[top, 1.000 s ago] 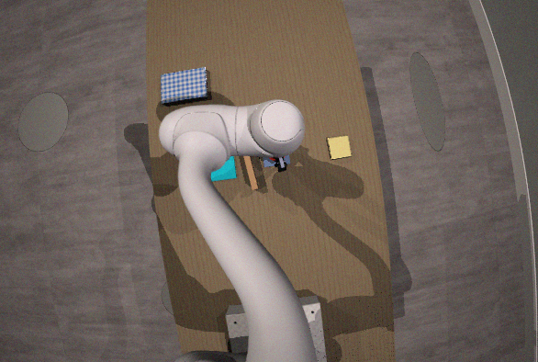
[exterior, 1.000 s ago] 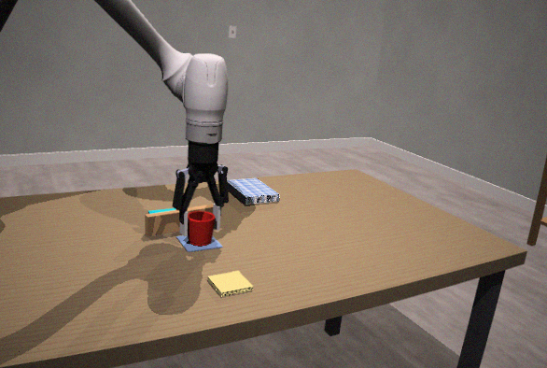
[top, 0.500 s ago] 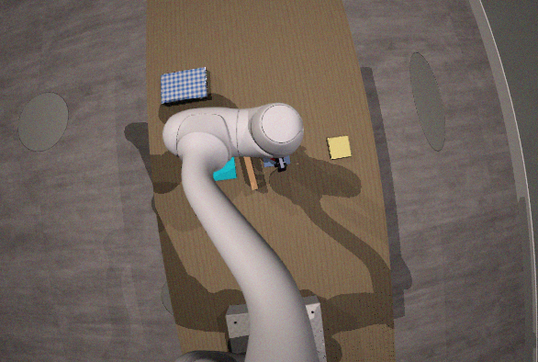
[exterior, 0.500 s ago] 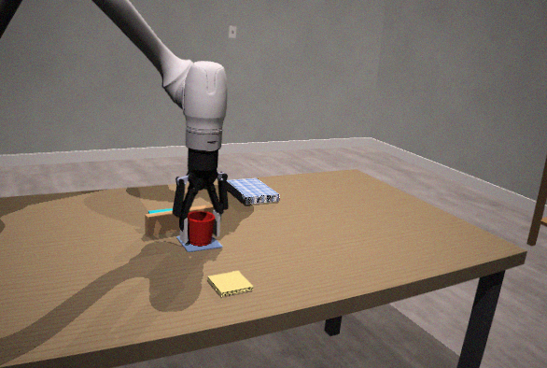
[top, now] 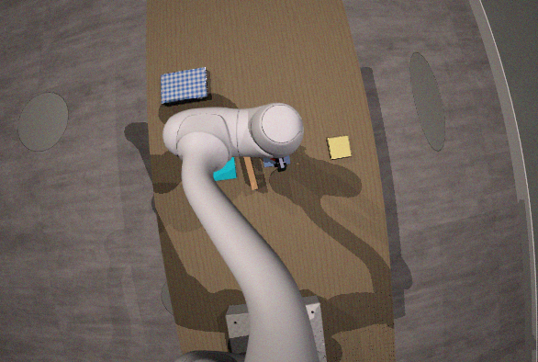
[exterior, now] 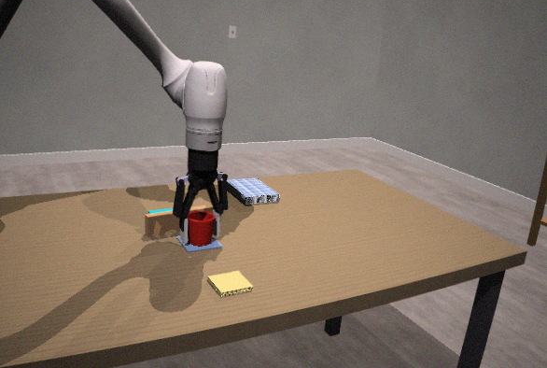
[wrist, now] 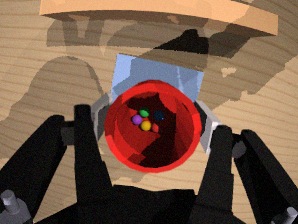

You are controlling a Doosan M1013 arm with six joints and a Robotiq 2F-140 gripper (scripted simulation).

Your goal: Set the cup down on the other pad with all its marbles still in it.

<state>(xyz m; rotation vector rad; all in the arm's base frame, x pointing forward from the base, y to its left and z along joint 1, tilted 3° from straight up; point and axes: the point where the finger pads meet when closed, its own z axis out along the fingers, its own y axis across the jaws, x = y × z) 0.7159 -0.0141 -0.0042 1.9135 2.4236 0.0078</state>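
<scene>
Now: the red cup 2 cm below my hand. The rest, counted from my hand: cyan pad (5 cm behind, 20 cm to the left, 5 cm below); wooden rail (2 cm behind, 10 cm to the left, 2 cm below); blue pad (5 cm below).
</scene>
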